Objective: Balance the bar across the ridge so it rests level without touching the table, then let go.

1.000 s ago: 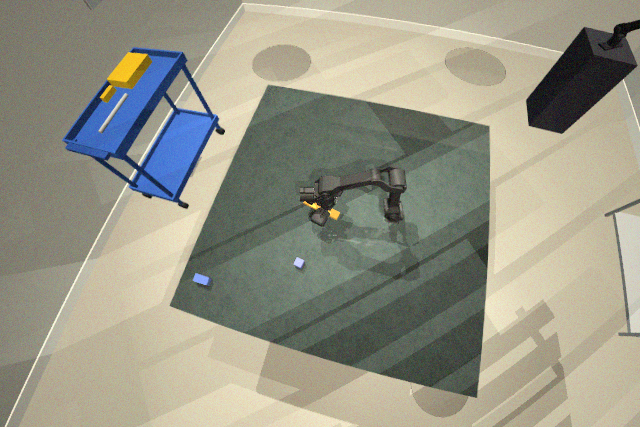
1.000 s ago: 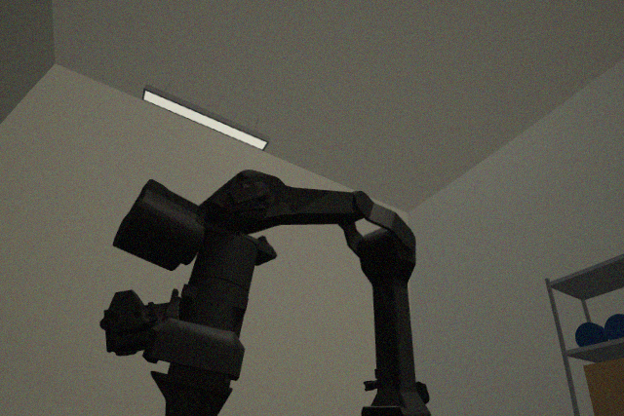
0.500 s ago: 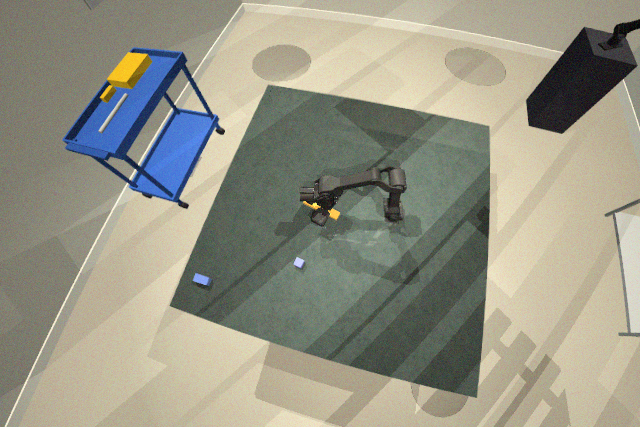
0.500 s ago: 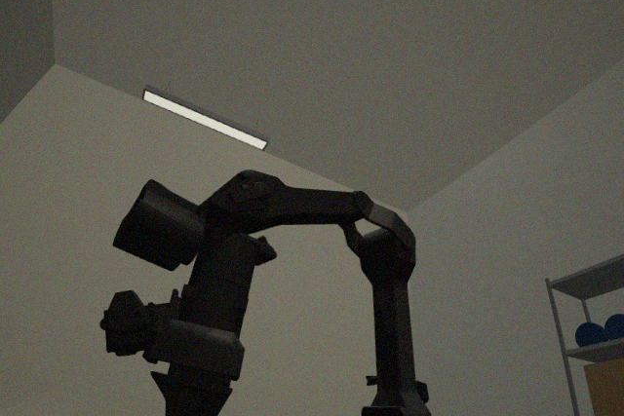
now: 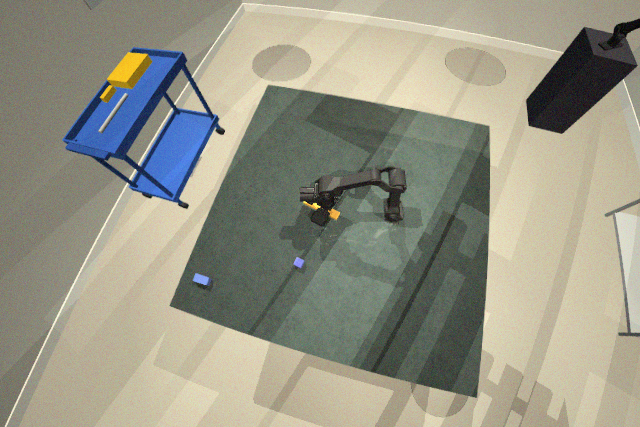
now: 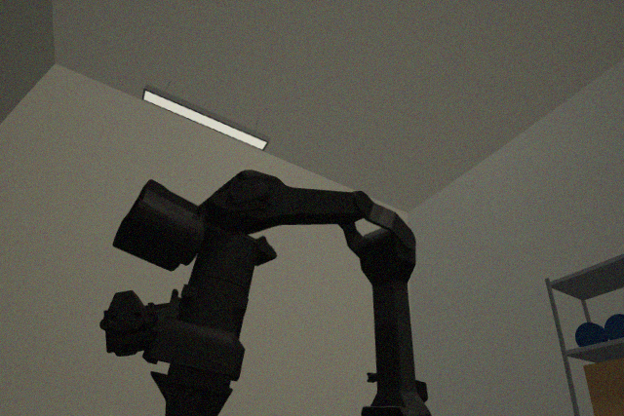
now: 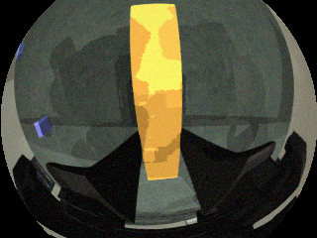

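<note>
The bar lies 3 cm ahead of my gripper tip and 1 cm to the right of it.
</note>
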